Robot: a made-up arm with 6 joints.
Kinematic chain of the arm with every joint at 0, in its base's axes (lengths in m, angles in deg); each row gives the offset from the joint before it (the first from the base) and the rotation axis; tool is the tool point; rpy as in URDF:
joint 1: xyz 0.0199 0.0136 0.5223 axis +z
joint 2: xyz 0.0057 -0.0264 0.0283 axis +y
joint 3: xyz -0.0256 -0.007 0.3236 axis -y
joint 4: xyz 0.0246 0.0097 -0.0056 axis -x
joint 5: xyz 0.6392 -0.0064 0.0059 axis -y
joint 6: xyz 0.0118 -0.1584 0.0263 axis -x
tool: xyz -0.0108 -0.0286 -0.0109 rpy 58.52 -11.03 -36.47
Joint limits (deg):
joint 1: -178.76..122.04
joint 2: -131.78..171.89
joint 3: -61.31..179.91
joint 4: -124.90..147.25
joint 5: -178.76..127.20
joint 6: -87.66..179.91
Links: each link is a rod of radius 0.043 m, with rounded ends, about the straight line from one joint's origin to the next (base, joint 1, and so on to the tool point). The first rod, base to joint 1, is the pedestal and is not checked.
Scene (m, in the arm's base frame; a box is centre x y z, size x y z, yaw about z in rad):
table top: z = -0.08
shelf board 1: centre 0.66 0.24 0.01 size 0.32 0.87 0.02 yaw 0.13
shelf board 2: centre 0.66 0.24 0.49 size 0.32 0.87 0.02 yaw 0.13
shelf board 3: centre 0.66 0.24 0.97 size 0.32 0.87 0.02 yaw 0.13
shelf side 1: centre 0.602 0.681 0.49 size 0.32 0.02 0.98 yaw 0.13
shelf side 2: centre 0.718 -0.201 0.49 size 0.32 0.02 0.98 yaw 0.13
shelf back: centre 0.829 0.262 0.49 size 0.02 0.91 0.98 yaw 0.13
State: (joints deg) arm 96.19 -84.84 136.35 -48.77 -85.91 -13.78
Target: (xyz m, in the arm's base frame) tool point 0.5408 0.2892 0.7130
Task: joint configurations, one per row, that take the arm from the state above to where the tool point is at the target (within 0.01 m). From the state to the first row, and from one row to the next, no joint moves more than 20 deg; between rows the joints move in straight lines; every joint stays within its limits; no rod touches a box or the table.
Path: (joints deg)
1: 90.83 -81.27 116.89 -51.14 -86.02 -14.92
2: 85.46 -77.70 97.43 -53.52 -86.13 -16.05
3: 80.10 -74.13 77.97 -55.89 -86.25 -17.19
4: 74.74 -70.56 58.50 -58.26 -86.36 -18.33
5: 69.37 -66.99 39.04 -60.64 -86.47 -19.46
6: 64.01 -63.42 19.58 -63.01 -86.58 -20.60
7: 58.64 -59.85 0.12 -65.39 -86.70 -21.73
8: 53.28 -56.28 -19.34 -67.76 -86.81 -22.87
9: 47.92 -52.71 -38.80 -70.13 -86.92 -24.01
10: 44.16 -33.71 -25.91 -64.23 -86.65 -19.80
11: 40.40 -14.70 -13.02 -58.33 -86.38 -15.60

